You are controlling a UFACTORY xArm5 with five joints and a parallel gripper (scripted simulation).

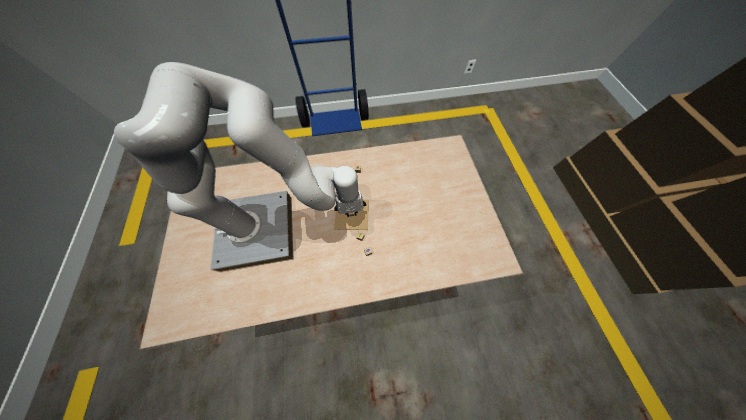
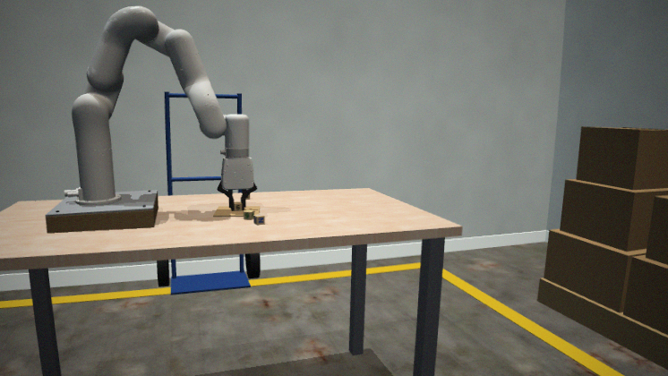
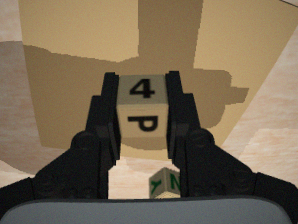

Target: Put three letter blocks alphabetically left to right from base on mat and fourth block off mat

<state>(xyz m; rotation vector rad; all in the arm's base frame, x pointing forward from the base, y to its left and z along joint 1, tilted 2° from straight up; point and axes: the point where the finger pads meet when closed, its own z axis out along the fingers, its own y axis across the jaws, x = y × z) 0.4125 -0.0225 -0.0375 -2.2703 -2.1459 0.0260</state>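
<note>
My hand is 20 mm above the tan mat. From my hand the other things lie so: block (70 mm ahead, 210 mm to the left, 10 mm below).
</note>
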